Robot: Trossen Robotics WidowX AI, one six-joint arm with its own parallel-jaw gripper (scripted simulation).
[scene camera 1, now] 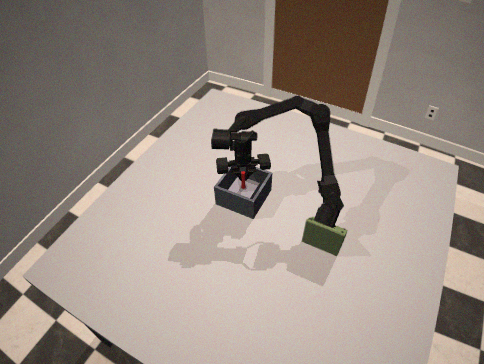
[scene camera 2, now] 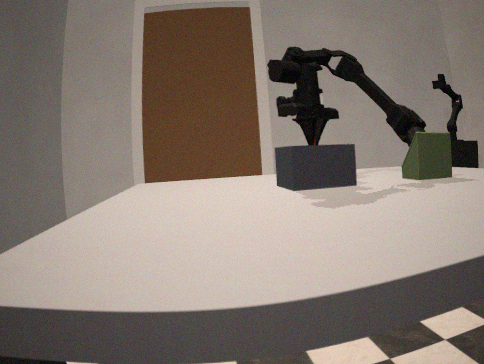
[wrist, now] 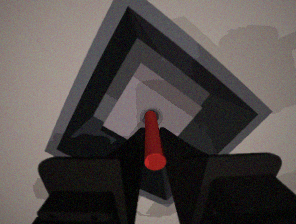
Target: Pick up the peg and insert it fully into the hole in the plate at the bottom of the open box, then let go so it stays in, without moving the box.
Path:
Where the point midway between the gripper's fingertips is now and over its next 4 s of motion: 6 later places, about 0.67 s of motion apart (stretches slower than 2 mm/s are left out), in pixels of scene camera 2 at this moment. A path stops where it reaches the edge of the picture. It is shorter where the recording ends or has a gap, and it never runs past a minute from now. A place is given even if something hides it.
My gripper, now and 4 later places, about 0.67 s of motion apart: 313, 146; 313, 154; 313, 159; 312, 141; 311, 129

